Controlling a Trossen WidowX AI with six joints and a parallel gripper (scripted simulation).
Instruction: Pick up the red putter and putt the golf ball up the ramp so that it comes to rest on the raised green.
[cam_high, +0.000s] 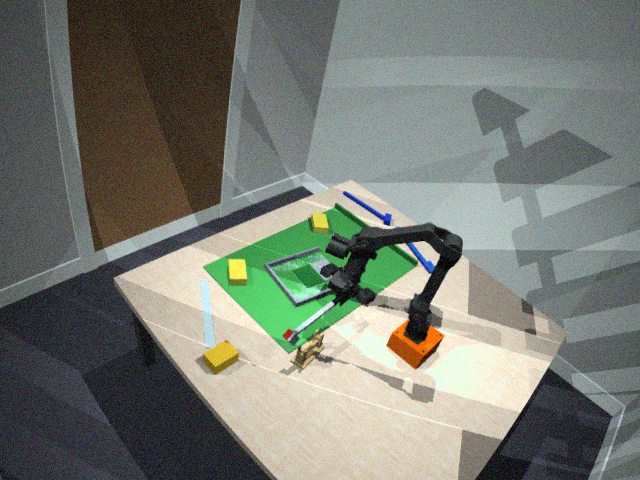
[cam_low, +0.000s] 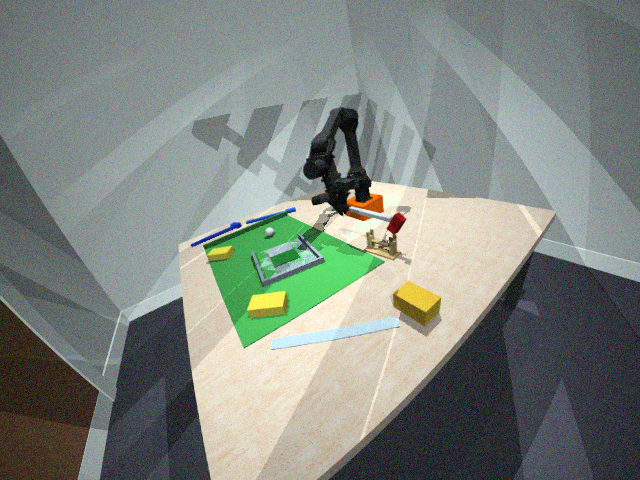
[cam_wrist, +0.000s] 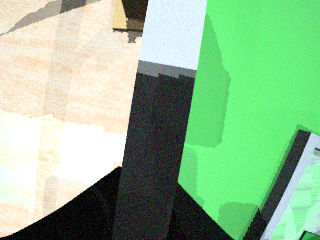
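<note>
Right now my gripper tip is 1 cm past the red putter, 11 cm to the right of it and 2 cm below it. The rest, counted from my gripper tip: wooden putter stand 3 cm behind, 15 cm to the left, 9 cm below; then pale blue bar 31 cm ahead, 29 cm to the left, 12 cm below; then white golf ball 17 cm ahead, 36 cm to the right, 9 cm below.
</note>
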